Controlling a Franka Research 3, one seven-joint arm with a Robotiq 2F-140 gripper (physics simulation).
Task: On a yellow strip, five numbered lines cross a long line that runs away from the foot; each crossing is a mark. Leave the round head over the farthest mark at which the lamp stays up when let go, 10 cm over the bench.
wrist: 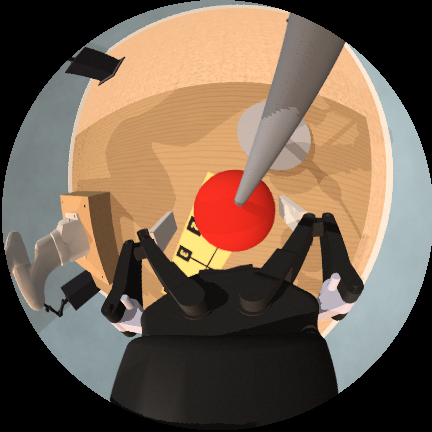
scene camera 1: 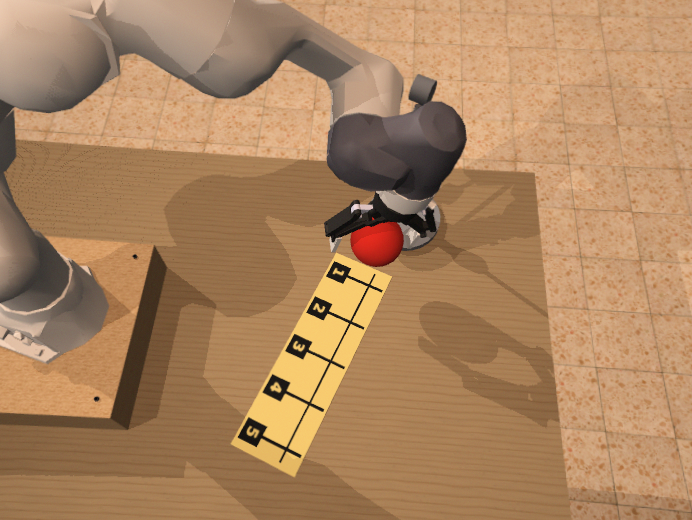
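Observation:
The lamp's round red head (scene camera 1: 376,242) (wrist: 234,220) is in the air by the number 1 end of the yellow strip (scene camera 1: 304,374) (wrist: 200,248). Its height is hard to tell. A grey rod (wrist: 300,65) slants from the head, up and right in the wrist view. The round grey foot (scene camera 1: 427,239) (wrist: 250,130) is on the bench, partly behind the gripper in the scene view. The crossing lines run 1 to 5 away from the foot; the head hides number 1 in the wrist view. My gripper (scene camera 1: 373,240) (wrist: 225,212) is open, one finger on each side of the head.
A wooden block (scene camera 1: 67,385) (wrist: 100,225) stands at the left with the robot's base on it. The bench (scene camera 1: 475,447) ends at the right and at the back, with tiled floor (scene camera 1: 626,279) beyond. Shadows lie across the bench.

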